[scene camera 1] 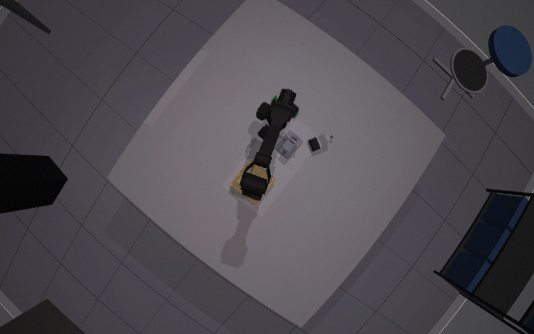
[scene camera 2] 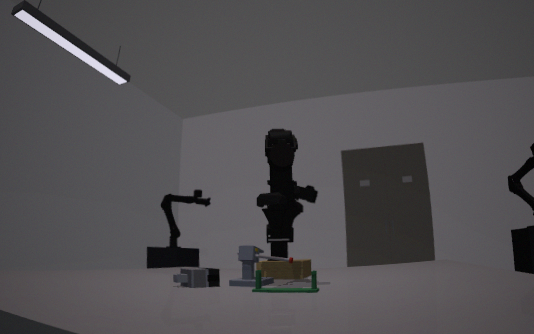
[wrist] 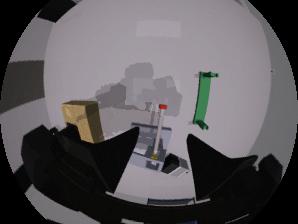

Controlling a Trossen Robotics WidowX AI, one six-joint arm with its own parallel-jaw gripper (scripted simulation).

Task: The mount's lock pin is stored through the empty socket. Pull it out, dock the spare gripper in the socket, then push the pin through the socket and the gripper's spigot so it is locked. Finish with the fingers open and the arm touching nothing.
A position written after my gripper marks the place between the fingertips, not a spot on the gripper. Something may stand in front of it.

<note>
My gripper [scene camera 2: 282, 238] is open and holds nothing. Also in view: a spare gripper [scene camera 2: 191, 277] and a grey mount [scene camera 2: 247, 254].
My gripper is seen too in the wrist view [wrist: 164, 134].
</note>
